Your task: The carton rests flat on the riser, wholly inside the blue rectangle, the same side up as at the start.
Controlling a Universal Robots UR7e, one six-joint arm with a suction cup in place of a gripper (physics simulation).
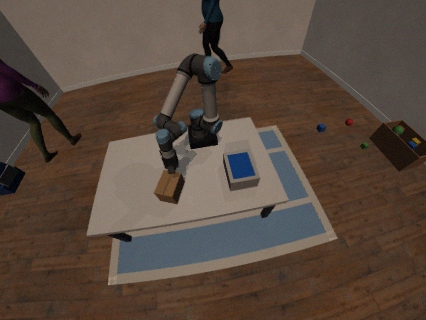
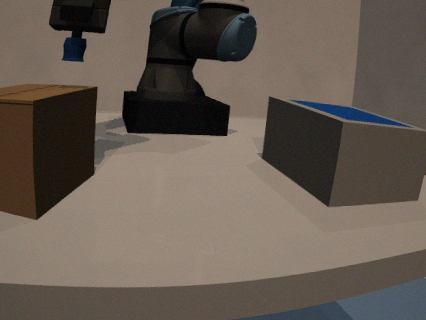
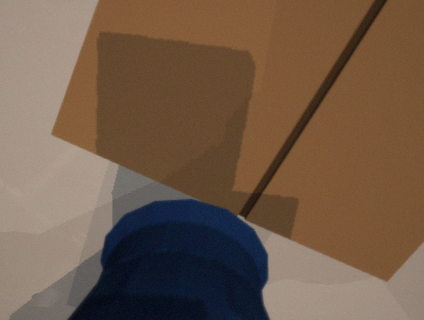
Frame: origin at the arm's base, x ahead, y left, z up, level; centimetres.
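Where they show: end effector, tool point: [image 2: 72, 60] [image 3: 184, 271]; arm's base, origin of the base link: [image 1: 199, 133] [image 2: 165, 97].
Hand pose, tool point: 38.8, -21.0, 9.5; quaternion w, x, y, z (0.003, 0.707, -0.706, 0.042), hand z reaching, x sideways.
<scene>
Things, the pixels of their top centre, and the offset from my tool point, as dx, dy, dz. Level surfaces: height alone.
- brown carton, middle of its top: [image 2: 29, 90] [image 1: 167, 182] +7.5, -5.1, -3.7
- grey riser, middle of its top: [image 2: 348, 112] [image 1: 240, 164] +2.7, +45.4, -4.7
- blue rectangle, middle of its top: [image 2: 348, 112] [image 1: 240, 164] +2.7, +45.4, -4.7
- white table, its level: dz -16.7
A brown carton [image 1: 169, 187] [image 2: 62, 145] [image 3: 340, 165] with a dark seam along its top stands upright on the table, left of centre. A grey riser [image 1: 244, 184] [image 2: 376, 162] stands apart to its right. A blue rectangle [image 1: 241, 165] [image 2: 352, 113] lies on the riser's top with no carton on it. My gripper, a blue suction cup [image 2: 74, 60] [image 3: 185, 212], is open and holds nothing. It hangs above the level of the carton's top, close to the edge on the arm's side, with a gap below it. Its shadow falls partly on the carton's top.
The white table [image 1: 132, 215] [image 2: 175, 235] carries the arm's black base [image 1: 202, 140] [image 2: 175, 117] behind the carton and riser. Two people [image 1: 212, 30] [image 1: 25, 102] are on the floor beyond the table. A brown box [image 1: 397, 150] with toys stands far right.
</scene>
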